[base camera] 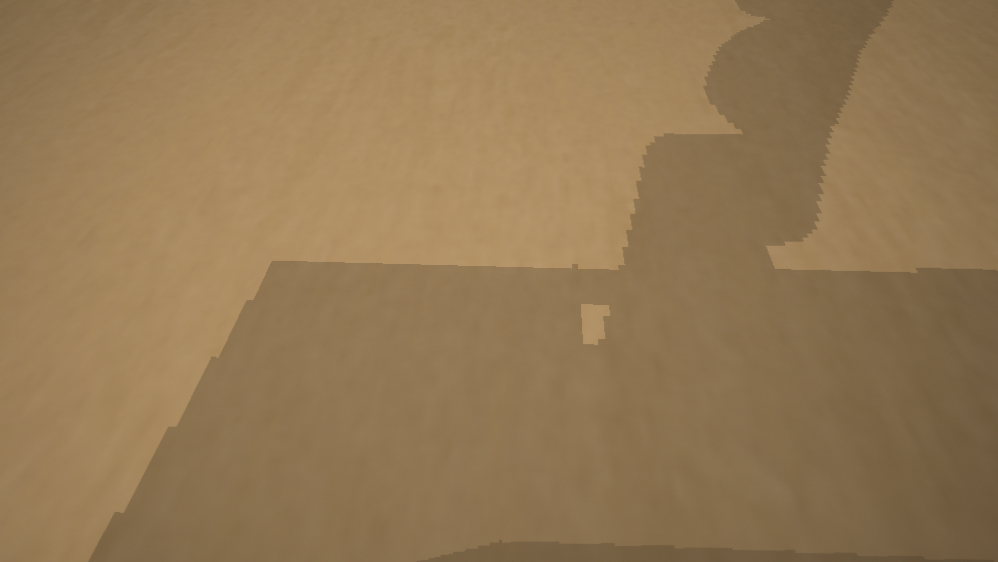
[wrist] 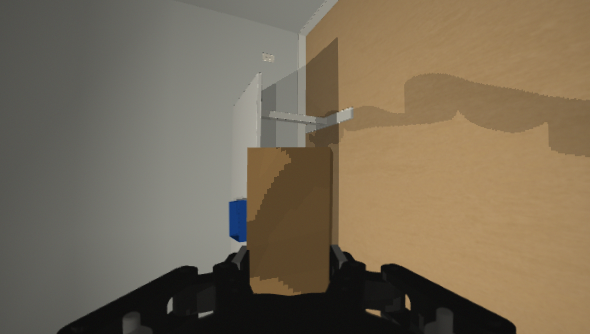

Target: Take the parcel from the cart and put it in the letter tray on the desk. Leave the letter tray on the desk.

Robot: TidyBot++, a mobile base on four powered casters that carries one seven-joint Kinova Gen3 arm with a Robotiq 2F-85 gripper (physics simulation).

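Frame: origin at the arm's base, x ahead, y left, z up, level; millimetres.
Seen in the pictures: gripper, between the fingertips: [wrist: 290, 259].
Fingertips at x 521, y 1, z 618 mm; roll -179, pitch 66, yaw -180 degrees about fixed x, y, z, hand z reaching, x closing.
Offsets run from my fingertips to a thing's top centre. "spot": to the spot under its first point. Level surfaces: height alone.
The parcel @(12 mm right, 4 mm ahead, 32 mm up) [wrist: 290, 210] is a brown box in the middle of the wrist view, partly in shadow. My gripper [wrist: 290, 259] is shut on it, with one finger on each side. The desk @(295 mm down) [wrist: 247, 120] is a pale panel seen sideways beyond the parcel, left of the middle. A blue object @(215 mm left, 1450 mm ahead, 232 mm down) [wrist: 237, 220], which looks like the letter tray, is at the desk's surface. The parcel partly hides it, and its inside cannot be made out. A gap shows between it and the gripper's fingers. The cart does not show in either view.
The desk's light grey leg @(spot: 534 mm right, 1457 mm ahead, 657 mm down) [wrist: 290, 117] ends in a foot on the wooden floor @(1015 mm down) [base camera: 349, 139] [wrist: 450, 210]. A grey wall [wrist: 125, 150] with a socket [wrist: 268, 57] stands behind the desk. Shadows of the robot and arm lie across the floor.
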